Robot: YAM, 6 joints.
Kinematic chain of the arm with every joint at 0, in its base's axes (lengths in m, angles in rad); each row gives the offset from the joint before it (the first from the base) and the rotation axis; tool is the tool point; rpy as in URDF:
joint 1: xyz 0 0 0.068 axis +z
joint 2: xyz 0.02 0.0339 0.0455 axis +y
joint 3: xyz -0.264 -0.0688 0 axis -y
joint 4: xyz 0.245 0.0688 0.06 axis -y
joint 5: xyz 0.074 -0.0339 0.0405 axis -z
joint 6: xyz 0.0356 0 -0.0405 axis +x
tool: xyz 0 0 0 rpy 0 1.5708 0
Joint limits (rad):
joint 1: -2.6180..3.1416
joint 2: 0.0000..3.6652
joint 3: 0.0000..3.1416
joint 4: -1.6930..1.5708
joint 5: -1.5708..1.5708
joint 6: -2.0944..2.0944
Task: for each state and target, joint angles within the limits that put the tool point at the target. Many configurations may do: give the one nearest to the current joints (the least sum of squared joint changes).
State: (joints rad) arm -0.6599 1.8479 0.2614 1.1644 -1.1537 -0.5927
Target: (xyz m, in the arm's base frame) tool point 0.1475 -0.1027 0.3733
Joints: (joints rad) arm -0.7907 1.0145 0.6185 1.4058 -1.1581 -0.5927
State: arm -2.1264 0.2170 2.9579 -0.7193 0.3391 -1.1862
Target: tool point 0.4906 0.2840 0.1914
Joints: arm -2.6180 0.0609 3.0448 -0.6966 0.0184 -1.1862
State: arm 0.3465 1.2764 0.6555 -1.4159 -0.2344 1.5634
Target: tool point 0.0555 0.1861 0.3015
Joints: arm 1.2094 1.1844 1.1324 -1.2787 -0.4005 1.5634
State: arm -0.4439 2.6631 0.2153 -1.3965 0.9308 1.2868
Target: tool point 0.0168 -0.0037 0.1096
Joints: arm -0.0405 2.6637 0.1865 -1.3941 0.0848 1.2868
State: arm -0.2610 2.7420 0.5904 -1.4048 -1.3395 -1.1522
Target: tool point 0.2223 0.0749 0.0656
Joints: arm 0.1746 2.2890 0.9506 -1.5224 -1.4090 -1.1522
